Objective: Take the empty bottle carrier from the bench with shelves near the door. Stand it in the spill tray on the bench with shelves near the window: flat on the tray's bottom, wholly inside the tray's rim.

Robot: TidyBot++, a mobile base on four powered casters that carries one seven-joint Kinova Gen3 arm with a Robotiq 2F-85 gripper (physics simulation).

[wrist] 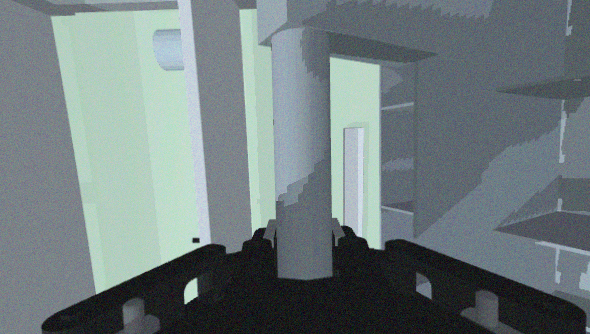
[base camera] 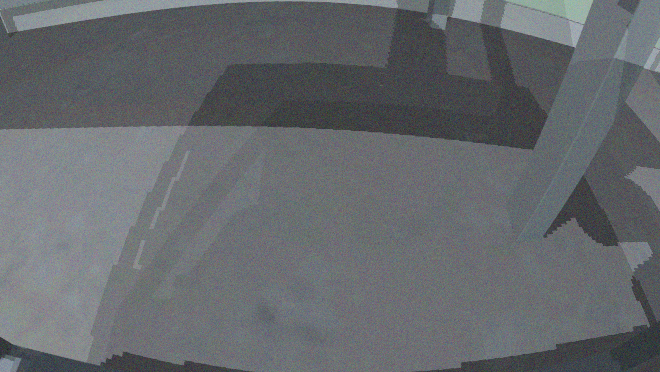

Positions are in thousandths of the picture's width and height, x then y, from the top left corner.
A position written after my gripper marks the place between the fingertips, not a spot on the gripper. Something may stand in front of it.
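Note:
I can see my gripper (wrist: 514, 705), and I can see a grey bottle carrier (wrist: 808, 337) too. The grey bottle carrier is out of frame in the base camera view.

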